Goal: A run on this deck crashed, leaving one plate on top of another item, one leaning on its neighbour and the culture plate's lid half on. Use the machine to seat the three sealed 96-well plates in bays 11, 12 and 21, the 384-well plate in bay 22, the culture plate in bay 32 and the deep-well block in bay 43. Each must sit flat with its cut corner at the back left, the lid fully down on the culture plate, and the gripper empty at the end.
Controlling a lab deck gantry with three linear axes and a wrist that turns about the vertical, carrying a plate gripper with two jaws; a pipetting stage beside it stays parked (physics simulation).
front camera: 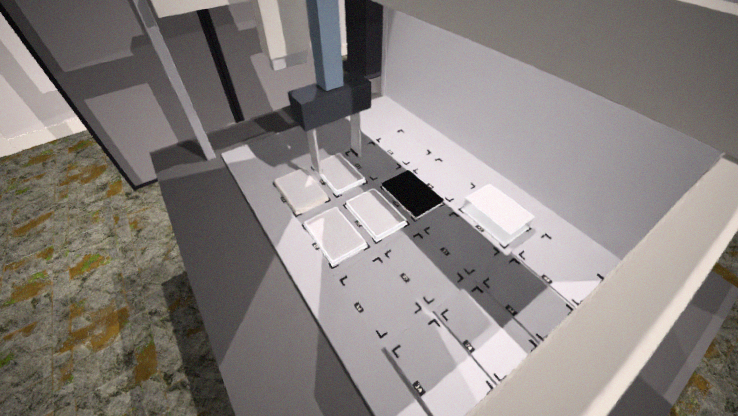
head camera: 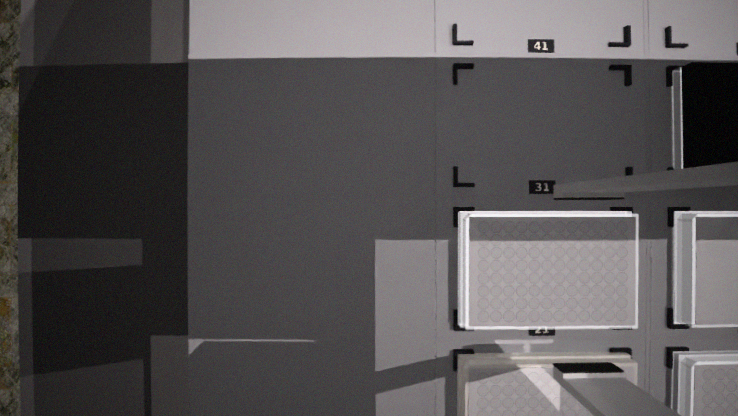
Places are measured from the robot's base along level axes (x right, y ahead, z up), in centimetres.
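Pixels of known places: gripper, fingertip midpoint: (front camera: 337, 161) (head camera: 582, 281); robot's base at its link origin: (front camera: 274, 184).
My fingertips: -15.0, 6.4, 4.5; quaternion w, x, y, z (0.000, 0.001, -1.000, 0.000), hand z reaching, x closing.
For each thing: its top centre in the pictures, then the offset to it from my fingertips, as dx, dy, dz. "spot": a spot on its surface instead.
- white sealed 96-well plate at its top centre: (head camera: 553, 271) (front camera: 338, 170) +0.0, +0.0, -3.1
- cream-rimmed 96-well plate at its top centre: (front camera: 300, 187) +10.7, +0.0, -3.1
- black-topped plate at its top centre: (front camera: 412, 190) -10.7, +16.4, -2.8
- white deep-well block at its top centre: (front camera: 499, 206) -21.4, +32.8, -0.3
- label 31 at a spot on its surface: (head camera: 541, 187) spot: -6.0, -0.1, -4.5
- label 41 at a spot on its surface: (head camera: 540, 45) spot: -16.8, -0.1, -4.5
My gripper (front camera: 336, 163) (head camera: 589, 279) is open, its jaws apart on either side of the white sealed 96-well plate (front camera: 342, 173) (head camera: 552, 279) in bay 21, which looks flat. The near jaw overlaps the view of the cream-rimmed 96-well plate (front camera: 298, 192) (head camera: 496, 392) in bay 11. Another white plate (front camera: 335, 235) (head camera: 715, 390) sits in bay 12. A white plate (front camera: 376, 212) (head camera: 718, 279) sits in bay 22. The black-topped plate (front camera: 412, 193) (head camera: 710, 113) is in bay 32; its lid detail is unclear. The white deep-well block (front camera: 498, 209) stands in bay 43. Cut corners are too small to tell.
Black corner brackets and number labels mark the bays. The label 31 (head camera: 541, 187) and label 41 (head camera: 540, 45) show in the head view. A tall side wall (front camera: 496, 113) runs behind the deck, and a thick pale beam (front camera: 609, 289) crosses the right side.
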